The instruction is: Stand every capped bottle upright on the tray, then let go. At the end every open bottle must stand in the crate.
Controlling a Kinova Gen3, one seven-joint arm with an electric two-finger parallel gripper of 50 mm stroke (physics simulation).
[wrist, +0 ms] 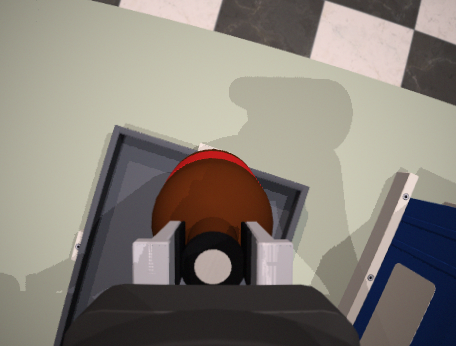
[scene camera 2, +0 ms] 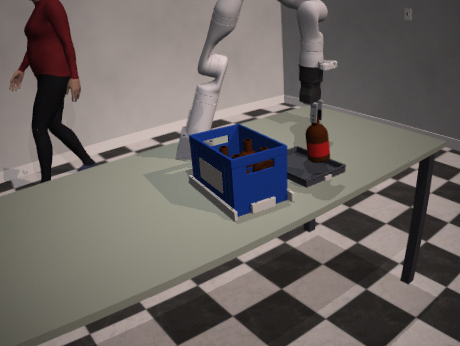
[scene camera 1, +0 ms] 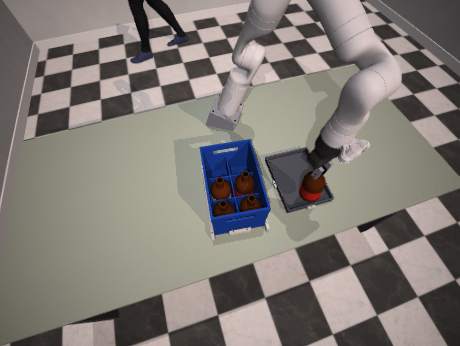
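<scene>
A brown bottle with a red label hangs upright a little above the dark grey tray, over its front part. Its top shows a pale disc in a black ring in the wrist view, a closed cap. My gripper is shut on this bottle's neck. The blue crate holds several brown bottles, such as one with a dark open mouth. They stand upright in the crate's nearer compartments; their lower parts are hidden.
The crate stands close beside the tray, with pale stop strips around its base. The crate's walls rise well above the tray's low rim. The arm's base is behind the crate. A person is beyond the table.
</scene>
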